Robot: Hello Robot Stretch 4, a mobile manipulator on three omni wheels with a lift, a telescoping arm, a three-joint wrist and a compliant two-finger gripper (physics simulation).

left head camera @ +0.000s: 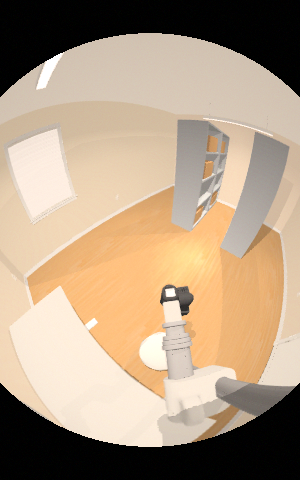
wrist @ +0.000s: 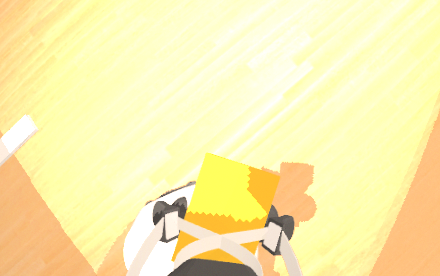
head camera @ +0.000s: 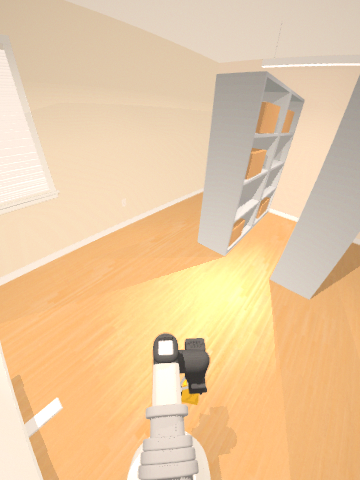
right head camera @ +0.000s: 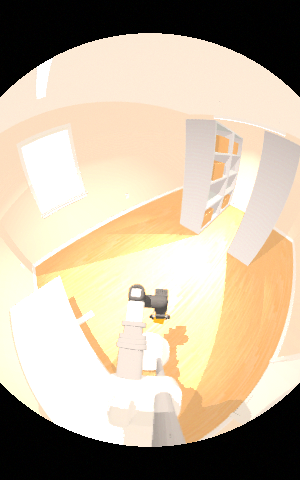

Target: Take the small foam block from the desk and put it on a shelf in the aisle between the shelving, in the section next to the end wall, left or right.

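Where they show: gripper, fingertip midpoint: (wrist: 223, 215); robot's base at its link origin: (left head camera: 159, 350) (right head camera: 148, 350).
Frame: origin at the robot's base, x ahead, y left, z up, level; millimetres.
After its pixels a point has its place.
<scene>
The small yellow foam block (head camera: 190, 396) @(x 238, y -82, z 735 mm) (right head camera: 158, 320) @(x 232, y -83, z 735 mm) (wrist: 232, 192) @(x 290, y -93, z 734 mm) is between the two fingertips of my gripper (wrist: 223, 215) @(x 261, y -87, z 689 mm), which is shut on it. The block is tilted in the wrist view and is held above the wood floor, beside my white base. The desk (left head camera: 65, 360) @(x -87, y 632, z 692 mm) (right head camera: 55, 345) @(x -91, y 597, z 692 mm) is at the lower left in the left and right head views. The near left shelving unit (head camera: 235, 90) @(x 1998, y -630, z 1748 mm) (left head camera: 190, 175) @(x 1950, y -676, z 1004 mm) (right head camera: 199, 175) @(x 1946, y -681, z 1022 mm) stands ahead to the right, with its compartments facing the aisle. A second shelving unit (head camera: 320, 215) @(x 1289, y -1337, z 890 mm) (left head camera: 257, 195) @(x 1233, y -1395, z 1079 mm) (right head camera: 265, 200) @(x 1247, y -1381, z 1056 mm) stands right of it, showing its end panel.
Orange boxes (head camera: 268, 118) @(x 2109, y -1057, z 1559 mm) (left head camera: 212, 144) @(x 2130, y -1079, z 1546 mm) (right head camera: 221, 144) @(x 2091, y -1039, z 1548 mm) stand in several compartments of the left unit. The end wall (head camera: 295, 175) @(x 2982, y -2286, z 773 mm) is beyond the aisle. A window (head camera: 22, 125) @(x 1973, y 1277, z 1452 mm) (left head camera: 42, 172) @(x 1756, y 1493, z 1384 mm) is in the left wall. A white desk leg (head camera: 44, 416) (wrist: 19, 132) is at the left.
</scene>
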